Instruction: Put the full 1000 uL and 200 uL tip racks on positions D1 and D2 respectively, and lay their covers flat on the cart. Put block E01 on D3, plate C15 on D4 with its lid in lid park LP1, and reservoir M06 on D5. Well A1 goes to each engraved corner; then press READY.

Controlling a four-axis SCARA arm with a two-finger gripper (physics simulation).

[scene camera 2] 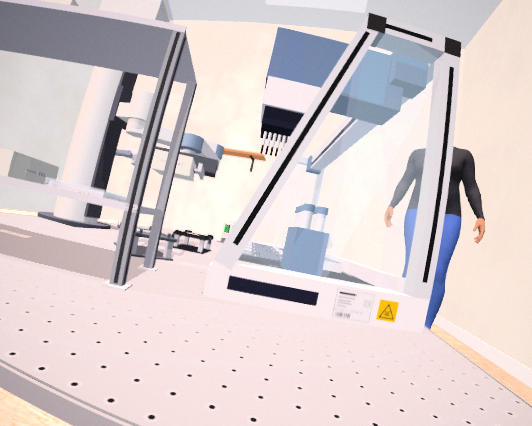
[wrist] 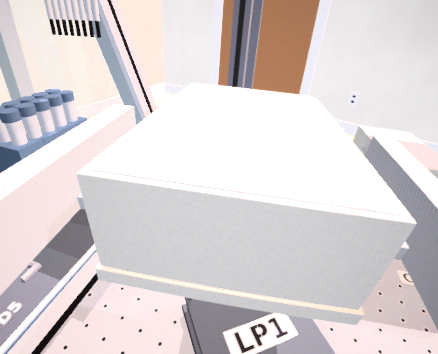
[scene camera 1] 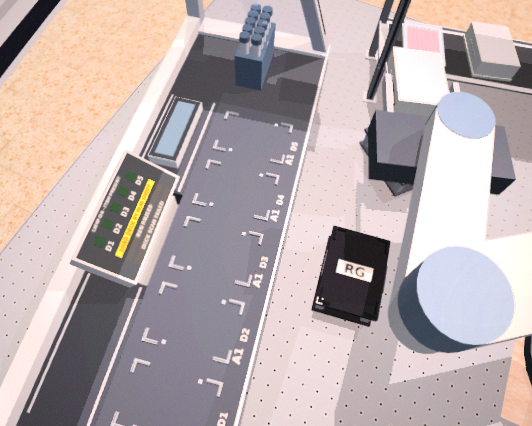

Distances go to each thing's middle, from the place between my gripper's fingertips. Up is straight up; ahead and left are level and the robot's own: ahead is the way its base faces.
Labels:
I see my gripper 25 cm to the left of the flat white plate [scene camera 1: 418,36], 11 cm above it and 1 cm short of it. From my hand the other things lie so: pipetting head [scene camera 2: 285,102] 25 cm ahead, 11 cm above, 10 cm to the right; clear trough [scene camera 1: 168,149] 39 cm ahead, 17 cm below, 16 cm to the left.

